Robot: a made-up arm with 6 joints. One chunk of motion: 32 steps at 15 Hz.
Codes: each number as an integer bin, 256 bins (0 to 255) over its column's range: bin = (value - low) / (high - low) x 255, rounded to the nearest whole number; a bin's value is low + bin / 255 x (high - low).
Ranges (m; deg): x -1.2..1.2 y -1.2..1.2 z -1.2..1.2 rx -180..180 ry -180..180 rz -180..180
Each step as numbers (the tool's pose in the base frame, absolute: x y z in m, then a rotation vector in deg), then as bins.
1 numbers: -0.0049 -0.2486 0.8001 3.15 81.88 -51.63
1 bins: 127 101 213 130 185 91
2 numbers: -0.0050 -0.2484 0.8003 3.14 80.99 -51.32
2 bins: 127 101 213 130 185 91
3 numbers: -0.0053 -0.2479 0.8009 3.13 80.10 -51.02
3 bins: 127 101 213 130 184 91
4 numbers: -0.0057 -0.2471 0.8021 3.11 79.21 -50.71
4 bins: 127 101 213 130 184 92
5 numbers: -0.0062 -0.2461 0.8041 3.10 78.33 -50.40
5 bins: 127 101 213 130 183 92
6 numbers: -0.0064 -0.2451 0.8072 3.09 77.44 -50.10
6 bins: 127 101 213 130 182 92
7 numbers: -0.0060 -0.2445 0.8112 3.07 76.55 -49.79
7 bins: 127 102 214 130 182 92
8 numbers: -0.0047 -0.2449 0.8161 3.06 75.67 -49.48
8 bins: 127 101 214 130 181 92
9 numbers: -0.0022 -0.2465 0.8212 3.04 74.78 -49.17
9 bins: 127 101 215 130 180 93
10 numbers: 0.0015 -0.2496 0.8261 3.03 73.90 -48.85
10 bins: 128 101 215 130 180 93
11 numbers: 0.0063 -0.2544 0.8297 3.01 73.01 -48.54
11 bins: 128 100 216 130 179 93
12 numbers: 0.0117 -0.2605 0.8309 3.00 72.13 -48.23
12 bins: 129 100 216 130 179 93
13 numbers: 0.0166 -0.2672 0.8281 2.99 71.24 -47.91
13 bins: 129 99 215 130 178 94
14 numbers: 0.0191 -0.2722 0.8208 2.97 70.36 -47.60
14 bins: 130 99 215 130 177 94
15 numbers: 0.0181 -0.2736 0.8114 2.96 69.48 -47.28
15 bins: 129 98 214 130 177 94
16 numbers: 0.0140 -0.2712 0.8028 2.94 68.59 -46.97
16 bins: 129 99 213 130 176 94
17 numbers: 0.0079 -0.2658 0.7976 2.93 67.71 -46.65
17 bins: 128 99 212 130 175 94
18 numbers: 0.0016 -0.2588 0.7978 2.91 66.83 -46.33
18 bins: 128 100 212 130 175 95
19 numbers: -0.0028 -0.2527 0.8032 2.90 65.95 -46.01
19 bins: 127 101 213 130 174 95
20 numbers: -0.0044 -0.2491 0.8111 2.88 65.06 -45.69
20 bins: 127 101 214 130 174 95
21 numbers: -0.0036 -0.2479 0.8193 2.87 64.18 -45.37
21 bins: 127 101 215 130 173 95
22 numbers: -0.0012 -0.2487 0.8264 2.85 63.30 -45.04
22 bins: 127 101 215 130 172 96
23 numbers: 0.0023 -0.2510 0.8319 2.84 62.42 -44.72
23 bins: 128 101 216 130 172 96
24 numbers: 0.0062 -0.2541 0.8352 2.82 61.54 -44.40
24 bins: 128 101 216 129 171 96
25 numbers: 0.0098 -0.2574 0.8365 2.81 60.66 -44.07
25 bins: 129 100 216 129 170 96
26 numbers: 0.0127 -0.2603 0.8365 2.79 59.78 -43.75
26 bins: 129 100 216 129 170 97
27 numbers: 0.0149 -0.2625 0.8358 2.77 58.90 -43.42
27 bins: 129 100 216 129 169 97
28 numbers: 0.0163 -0.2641 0.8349 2.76 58.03 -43.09
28 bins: 129 99 216 129 169 97
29 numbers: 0.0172 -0.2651 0.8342 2.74 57.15 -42.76
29 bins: 129 99 216 129 168 97
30 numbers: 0.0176 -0.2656 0.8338 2.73 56.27 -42.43
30 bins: 129 99 216 129 167 97
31 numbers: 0.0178 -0.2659 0.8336 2.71 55.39 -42.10
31 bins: 129 99 216 129 167 98
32 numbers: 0.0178 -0.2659 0.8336 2.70 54.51 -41.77
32 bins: 129 99 216 129 166 98
